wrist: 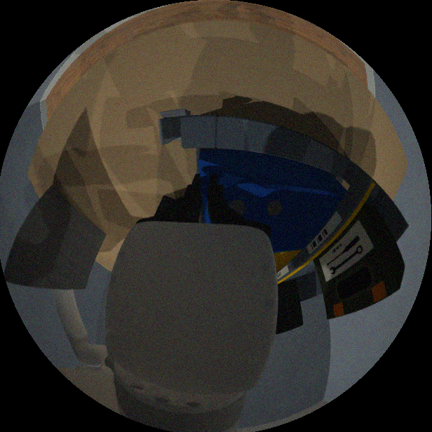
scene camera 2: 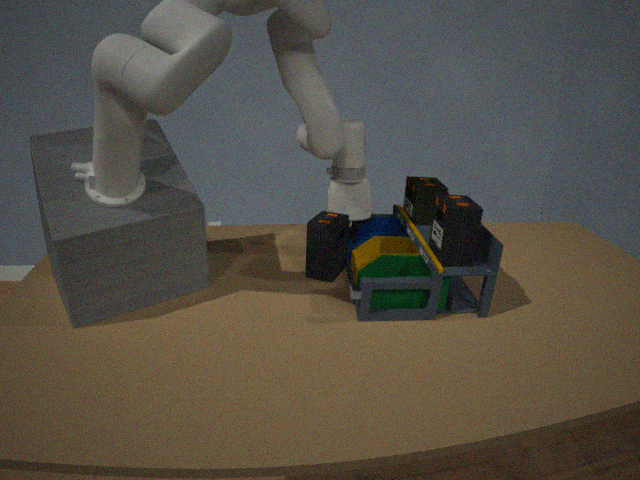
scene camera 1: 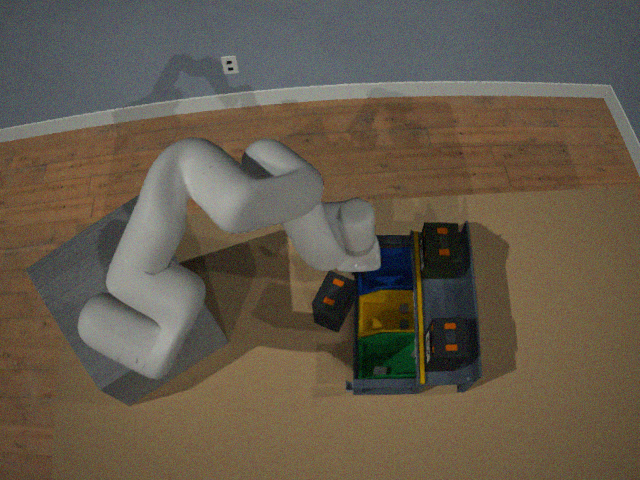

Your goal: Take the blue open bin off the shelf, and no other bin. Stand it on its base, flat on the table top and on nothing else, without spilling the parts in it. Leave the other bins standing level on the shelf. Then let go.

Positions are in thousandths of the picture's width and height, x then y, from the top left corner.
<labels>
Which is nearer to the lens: the blue open bin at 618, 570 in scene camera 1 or the black box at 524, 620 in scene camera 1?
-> The black box.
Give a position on a yellow bin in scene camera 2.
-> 588, 514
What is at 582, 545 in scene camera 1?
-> The gripper.
</labels>
